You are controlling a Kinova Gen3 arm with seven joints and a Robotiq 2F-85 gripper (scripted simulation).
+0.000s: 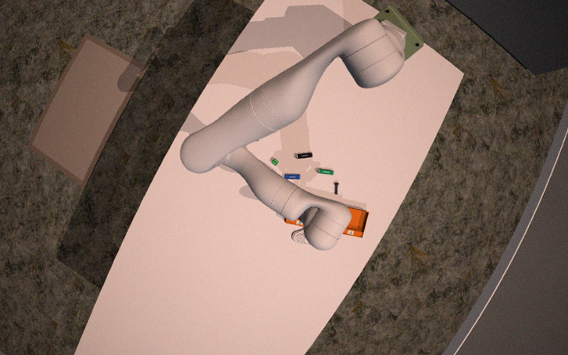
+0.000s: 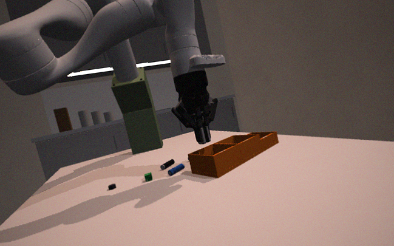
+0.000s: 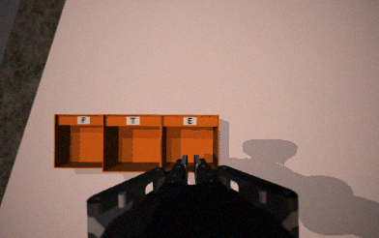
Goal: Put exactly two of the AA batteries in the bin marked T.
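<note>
My hand is 90 mm to the right of the orange three-compartment bin and 60 mm above it. From my hand the other things lie so: green AA battery (120 mm behind, 20 mm to the left, 70 mm below); dark bolt (90 mm behind, 70 mm to the left, 70 mm below); blue AA battery (60 mm behind, 60 mm to the right, 70 mm below).
</note>
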